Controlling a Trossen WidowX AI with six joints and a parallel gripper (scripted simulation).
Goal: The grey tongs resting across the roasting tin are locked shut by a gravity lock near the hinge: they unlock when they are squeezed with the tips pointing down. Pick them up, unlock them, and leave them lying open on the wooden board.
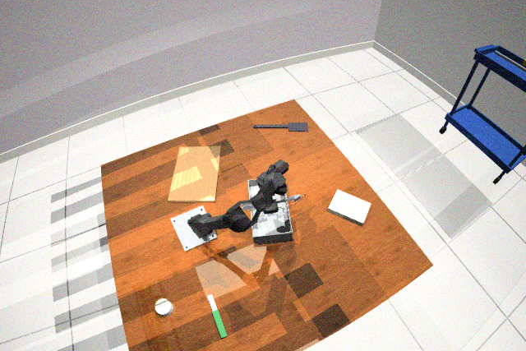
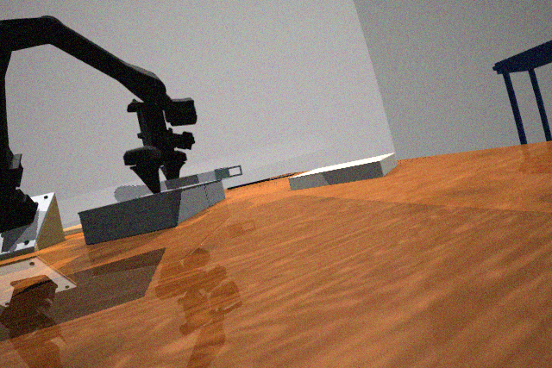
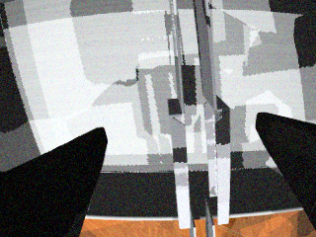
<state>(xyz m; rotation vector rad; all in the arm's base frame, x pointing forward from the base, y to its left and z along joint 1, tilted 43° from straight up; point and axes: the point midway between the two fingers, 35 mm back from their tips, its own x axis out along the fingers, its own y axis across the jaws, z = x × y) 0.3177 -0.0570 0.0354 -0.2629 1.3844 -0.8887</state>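
Now: gripper tip 10 mm to the left of the roasting tin and 20 mm above it. Round my gripper tip: wooden board: 200 mm behind, 380 mm to the left, 40 mm below; then dark spatula: 390 mm ahead, 420 mm to the left, 50 mm below; then white block: 320 mm ahead, 220 mm to the right, 40 mm below.
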